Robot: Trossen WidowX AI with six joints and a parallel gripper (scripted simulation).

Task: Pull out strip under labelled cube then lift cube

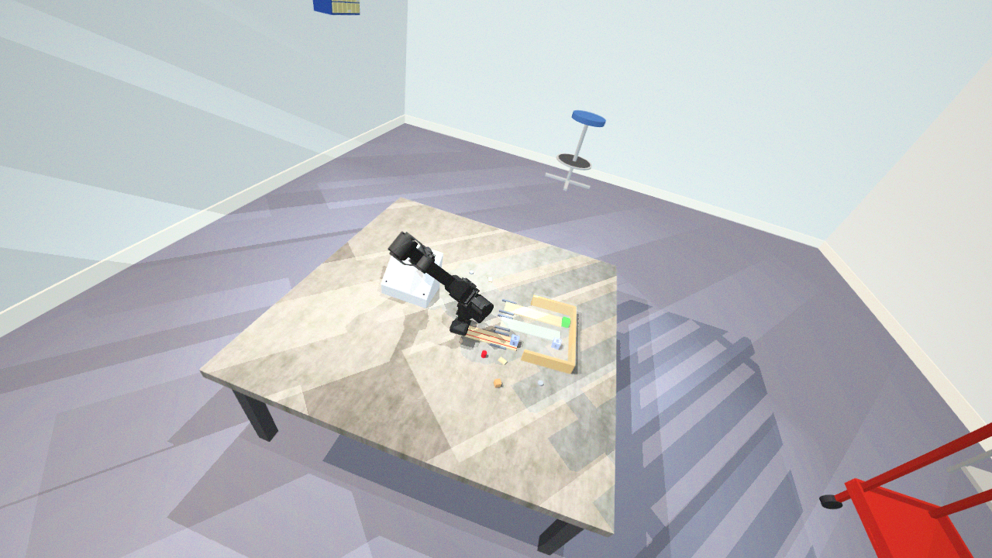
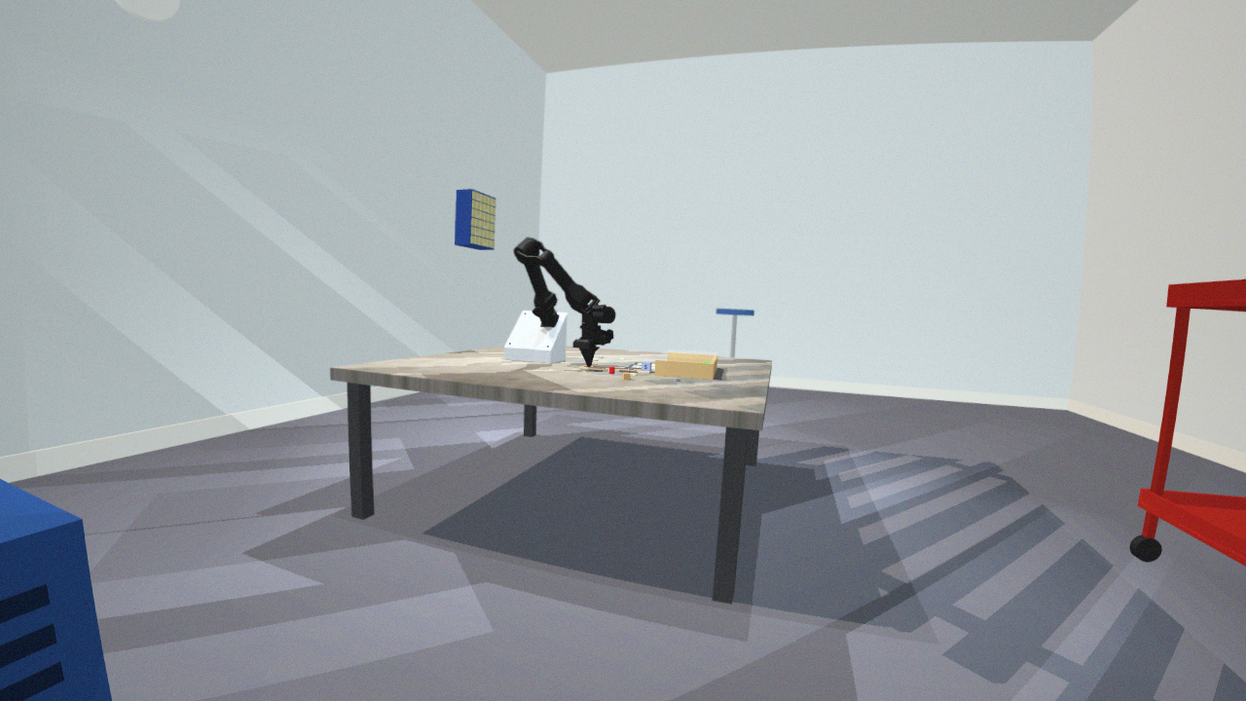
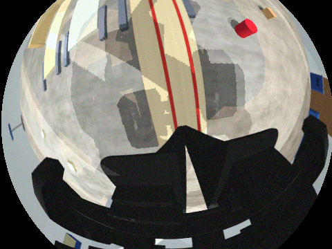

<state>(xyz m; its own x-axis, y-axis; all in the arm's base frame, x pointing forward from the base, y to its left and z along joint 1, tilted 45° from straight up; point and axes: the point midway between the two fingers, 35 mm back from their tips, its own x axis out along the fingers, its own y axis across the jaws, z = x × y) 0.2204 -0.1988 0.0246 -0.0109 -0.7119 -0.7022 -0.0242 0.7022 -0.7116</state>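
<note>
The red piece lies 11 cm ahead of my gripper tip, 9 cm to the right of it and 1 cm above it. Also, from my gripper tip: tan cube (19 cm ahead, 19 cm to the right).
</note>
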